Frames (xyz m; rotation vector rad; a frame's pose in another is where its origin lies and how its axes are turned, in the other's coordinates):
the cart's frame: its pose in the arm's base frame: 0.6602 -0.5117 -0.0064 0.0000 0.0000 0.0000
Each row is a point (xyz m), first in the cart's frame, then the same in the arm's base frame.
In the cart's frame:
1: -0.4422 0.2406 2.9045
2: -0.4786 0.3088 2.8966
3: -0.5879 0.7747 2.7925
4: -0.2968 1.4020 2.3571
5: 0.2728 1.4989 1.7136
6: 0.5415 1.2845 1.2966
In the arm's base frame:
1: 0.2180 -0.2711 2.8981
2: 0.1816 -0.2029 2.8902
3: 0.0723 0.2630 2.7861
4: 0.3634 0.8903 2.3507
5: 0.9330 0.9872 1.7072
6: 1.2017 0.7728 1.2902

